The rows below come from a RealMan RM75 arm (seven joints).
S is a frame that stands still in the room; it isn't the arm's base.
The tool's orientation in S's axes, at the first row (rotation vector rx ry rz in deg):
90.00 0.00 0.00
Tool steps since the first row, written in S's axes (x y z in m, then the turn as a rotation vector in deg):
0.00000 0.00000 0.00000 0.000 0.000 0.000
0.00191 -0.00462 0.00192 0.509 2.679 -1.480
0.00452 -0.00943 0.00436 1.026 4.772 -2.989
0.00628 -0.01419 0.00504 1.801 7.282 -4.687
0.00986 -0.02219 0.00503 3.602 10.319 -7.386
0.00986 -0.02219 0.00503 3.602 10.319 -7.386
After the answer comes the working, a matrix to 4 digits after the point.
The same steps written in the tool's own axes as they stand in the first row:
0.00000 0.00000 0.00000 0.000 0.000 0.000
0.00191 0.00192 0.00462 0.509 -1.480 -2.679
0.00452 0.00436 0.00943 1.026 -2.989 -4.772
0.00628 0.00504 0.01419 1.801 -4.687 -7.282
0.00986 0.00503 0.02219 3.602 -7.386 -10.319
0.00986 0.00503 0.02219 3.602 -7.386 -10.319

The tool's axes in the first row as the columns of a matrix, in S's axes (rounded; the answer above uses it unrounded):
1.0000 0.0000 0.0000
0.0000 0.0000 -1.0000
0.0000 1.0000 0.0000

